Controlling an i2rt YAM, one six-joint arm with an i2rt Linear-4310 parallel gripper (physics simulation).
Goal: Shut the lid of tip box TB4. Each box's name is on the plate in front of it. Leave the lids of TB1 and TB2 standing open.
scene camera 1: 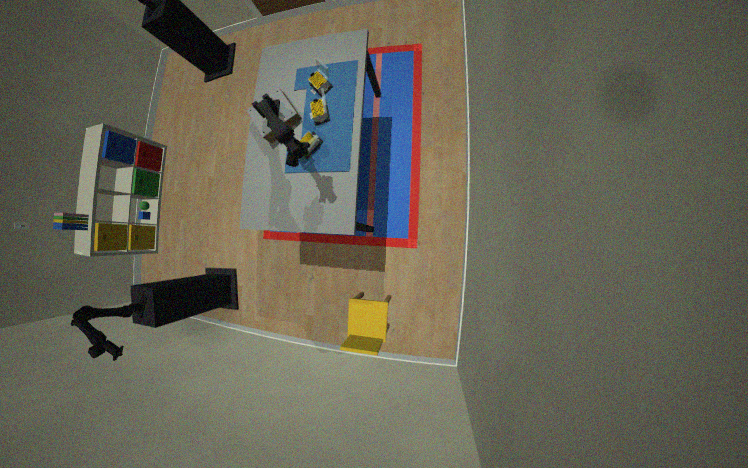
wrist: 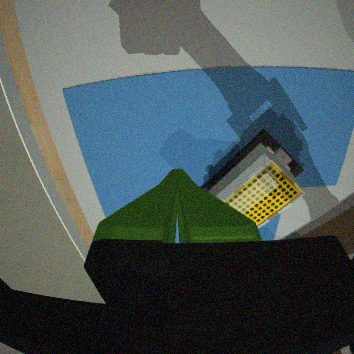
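Note:
A tip box with a yellow holed rack and dark base sits on the blue mat, partly hidden by the arm in the scene view. A pale, see-through patch lies over part of its yellow rack in the wrist view; the lid's angle is hard to tell. A middle box and a far box stand in a row with it, with pale clear panes beside them. The name plates are unreadable. My gripper is shut and empty, beside the nearest box; its height is unclear.
The grey table carries the mat and a brown-and-white structure next to the arm. The arm's shadow falls across mat and table. A shelf unit, dark pedestals and a yellow chair stand away from the table.

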